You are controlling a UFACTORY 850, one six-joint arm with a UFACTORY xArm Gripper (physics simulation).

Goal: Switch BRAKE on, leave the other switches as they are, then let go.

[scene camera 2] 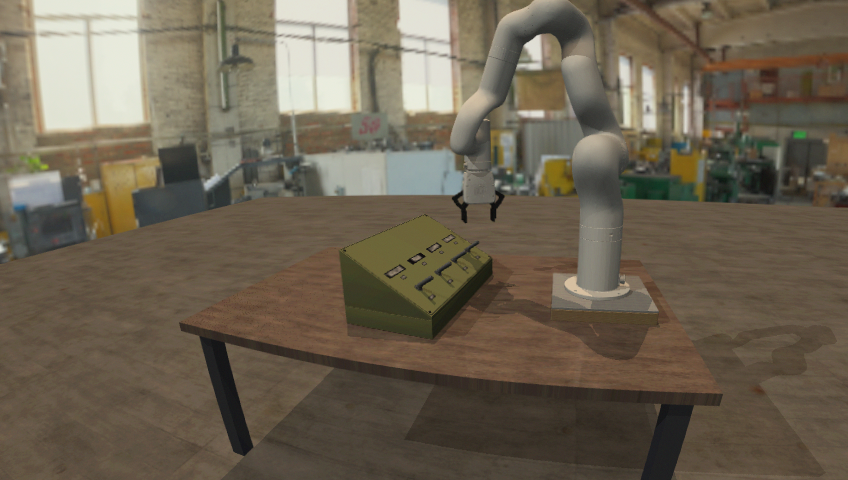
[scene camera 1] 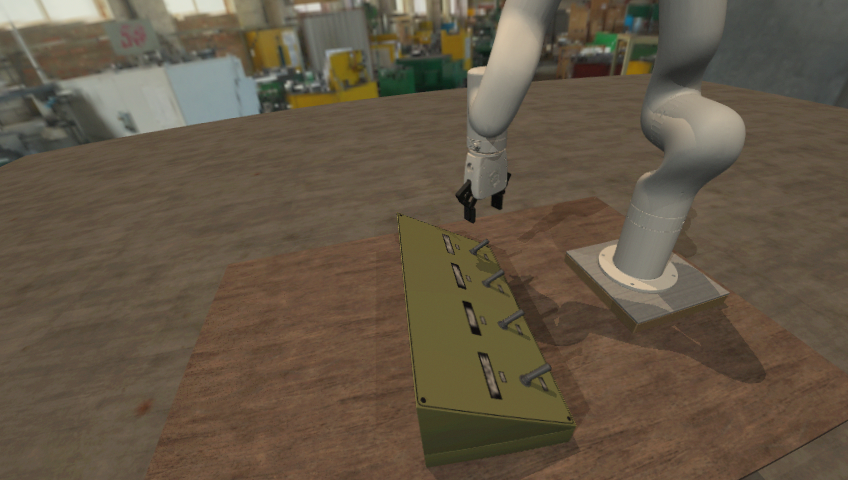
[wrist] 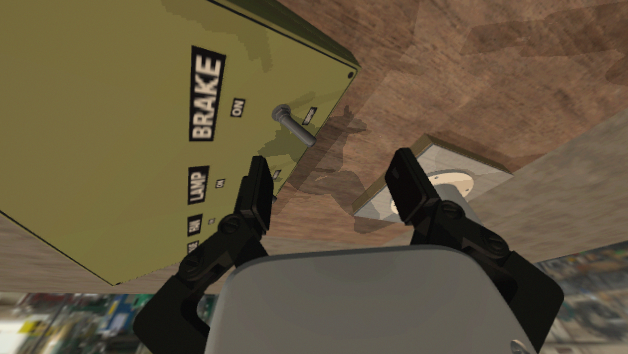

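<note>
The green sloped switch panel (scene camera 1: 437,356) (scene camera 2: 380,252) (wrist: 100,125) stands on the table. The BRAKE lever (scene camera 1: 479,246) (scene camera 2: 471,245) (wrist: 297,128) is at the panel's far end in scene camera 1. It leans away from its ON label (wrist: 237,107), towards the panel's low edge. The LAMP lever (scene camera 1: 493,278) is beside it and also leans to the low edge; the gripper's finger mostly hides it in the wrist view. My gripper (scene camera 1: 483,212) (scene camera 2: 479,220) (wrist: 330,166) is open and empty, pointing down above the BRAKE end, apart from the lever.
Two more levers (scene camera 1: 511,319) (scene camera 1: 536,374) stand in the same row towards the near end. The robot's base plate (scene camera 1: 639,309) (scene camera 2: 604,307) (wrist: 485,155) is on the low-edge side of the panel, on the brown table (scene camera 1: 267,356) (scene camera 2: 249,309).
</note>
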